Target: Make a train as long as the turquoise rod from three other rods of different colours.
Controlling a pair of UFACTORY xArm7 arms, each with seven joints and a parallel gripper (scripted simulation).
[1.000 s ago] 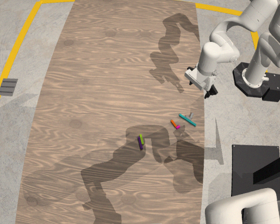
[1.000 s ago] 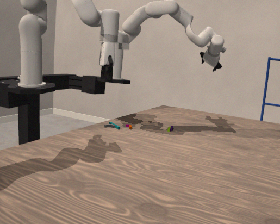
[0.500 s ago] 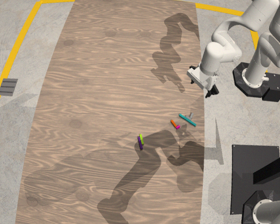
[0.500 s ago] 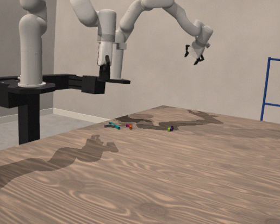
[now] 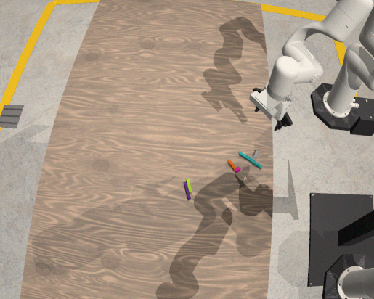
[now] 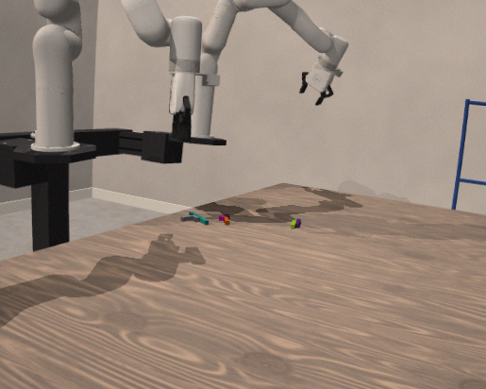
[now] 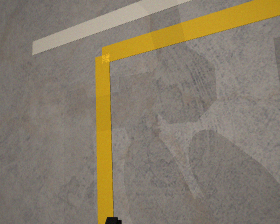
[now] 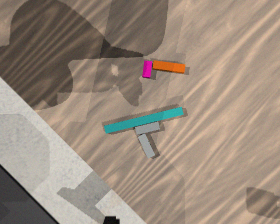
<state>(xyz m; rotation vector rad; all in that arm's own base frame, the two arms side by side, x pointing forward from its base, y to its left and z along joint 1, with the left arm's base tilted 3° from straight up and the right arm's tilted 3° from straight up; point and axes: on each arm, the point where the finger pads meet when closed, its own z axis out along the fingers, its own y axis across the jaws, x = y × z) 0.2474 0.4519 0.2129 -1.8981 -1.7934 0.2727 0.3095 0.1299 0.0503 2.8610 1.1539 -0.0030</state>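
Note:
The lime rod is 250 mm ahead of my right hand, 170 mm to the left of it and 210 mm below it. Also, from my right hand: magenta rod 80 mm ahead, 100 mm to the left, 210 mm below; then turquoise rod 30 mm ahead, 60 mm to the left, 210 mm below; then grey rod 20 mm ahead, 50 mm to the left, 210 mm below.

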